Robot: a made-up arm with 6 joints.
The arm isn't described. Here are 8 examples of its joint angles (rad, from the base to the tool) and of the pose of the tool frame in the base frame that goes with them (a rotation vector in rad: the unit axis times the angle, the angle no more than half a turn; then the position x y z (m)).
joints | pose
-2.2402 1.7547 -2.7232 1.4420 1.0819 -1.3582 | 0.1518 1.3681 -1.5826 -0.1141 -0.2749 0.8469
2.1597 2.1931 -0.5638 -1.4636 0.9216 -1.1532 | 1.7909 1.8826 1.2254 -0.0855 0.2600 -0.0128
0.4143 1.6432 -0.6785 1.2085 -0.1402 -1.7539 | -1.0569 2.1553 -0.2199 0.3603 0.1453 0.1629
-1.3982 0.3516 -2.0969 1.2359 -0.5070 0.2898 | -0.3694 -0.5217 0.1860 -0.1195 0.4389 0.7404
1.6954 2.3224 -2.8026 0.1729 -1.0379 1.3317 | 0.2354 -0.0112 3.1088 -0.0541 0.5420 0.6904
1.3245 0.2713 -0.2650 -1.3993 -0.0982 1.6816 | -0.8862 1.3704 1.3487 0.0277 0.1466 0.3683
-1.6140 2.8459 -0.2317 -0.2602 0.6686 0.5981 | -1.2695 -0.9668 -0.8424 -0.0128 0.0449 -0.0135
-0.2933 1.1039 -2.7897 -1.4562 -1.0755 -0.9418 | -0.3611 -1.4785 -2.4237 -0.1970 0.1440 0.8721
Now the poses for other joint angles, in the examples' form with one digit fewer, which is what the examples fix.
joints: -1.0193 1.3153 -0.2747 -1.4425 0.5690 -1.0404
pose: 1.469 -1.970 0.544 0.082 -0.228 0.149
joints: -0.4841 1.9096 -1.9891 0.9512 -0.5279 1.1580
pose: 1.199 -0.042 1.152 0.496 -0.304 0.593
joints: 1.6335 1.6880 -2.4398 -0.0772 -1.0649 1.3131
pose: -0.010 -0.492 2.859 -0.023 0.272 0.867
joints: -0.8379 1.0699 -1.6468 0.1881 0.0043 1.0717
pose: 0.795 0.458 0.393 0.149 -0.165 0.783
